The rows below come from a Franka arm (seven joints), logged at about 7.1 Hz.
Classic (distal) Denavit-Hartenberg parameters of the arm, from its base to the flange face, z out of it. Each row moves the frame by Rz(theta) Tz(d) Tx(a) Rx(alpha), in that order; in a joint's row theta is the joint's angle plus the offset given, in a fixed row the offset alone. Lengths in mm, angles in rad.
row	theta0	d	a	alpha
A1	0	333	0	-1.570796
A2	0	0	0	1.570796
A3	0	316	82.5	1.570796
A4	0	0	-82.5	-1.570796
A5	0	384	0	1.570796
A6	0	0	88	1.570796
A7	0	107	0	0
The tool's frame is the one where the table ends.
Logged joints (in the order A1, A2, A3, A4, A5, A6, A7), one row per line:
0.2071 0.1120 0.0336 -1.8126 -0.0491 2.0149 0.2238
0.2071 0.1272 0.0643 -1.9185 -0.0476 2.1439 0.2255
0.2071 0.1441 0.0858 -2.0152 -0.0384 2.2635 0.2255
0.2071 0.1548 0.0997 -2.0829 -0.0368 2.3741 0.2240
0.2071 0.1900 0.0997 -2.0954 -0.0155 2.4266 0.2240
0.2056 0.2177 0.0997 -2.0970 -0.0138 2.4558 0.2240
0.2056 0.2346 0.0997 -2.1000 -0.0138 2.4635 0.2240
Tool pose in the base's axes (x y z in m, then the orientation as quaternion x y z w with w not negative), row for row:
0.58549 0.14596 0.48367 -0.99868 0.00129 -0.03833 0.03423
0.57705 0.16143 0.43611 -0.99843 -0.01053 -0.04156 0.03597
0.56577 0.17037 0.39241 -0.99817 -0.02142 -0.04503 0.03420
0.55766 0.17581 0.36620 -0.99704 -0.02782 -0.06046 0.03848
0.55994 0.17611 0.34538 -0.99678 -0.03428 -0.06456 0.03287
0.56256 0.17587 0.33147 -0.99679 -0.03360 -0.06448 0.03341
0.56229 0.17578 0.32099 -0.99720 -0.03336 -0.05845 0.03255
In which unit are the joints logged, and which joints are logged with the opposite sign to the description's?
The joints are logged in radians. Opposite sign: A5.
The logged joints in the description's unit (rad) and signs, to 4 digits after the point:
0.2071 0.1120 0.0336 -1.8126 0.0491 2.0149 0.2238
0.2071 0.1272 0.0643 -1.9185 0.0476 2.1439 0.2255
0.2071 0.1441 0.0858 -2.0152 0.0384 2.2635 0.2255
0.2071 0.1548 0.0997 -2.0829 0.0368 2.3741 0.2240
0.2071 0.1900 0.0997 -2.0954 0.0155 2.4266 0.2240
0.2056 0.2177 0.0997 -2.0970 0.0138 2.4558 0.2240
0.2056 0.2346 0.0997 -2.1000 0.0138 2.4635 0.2240

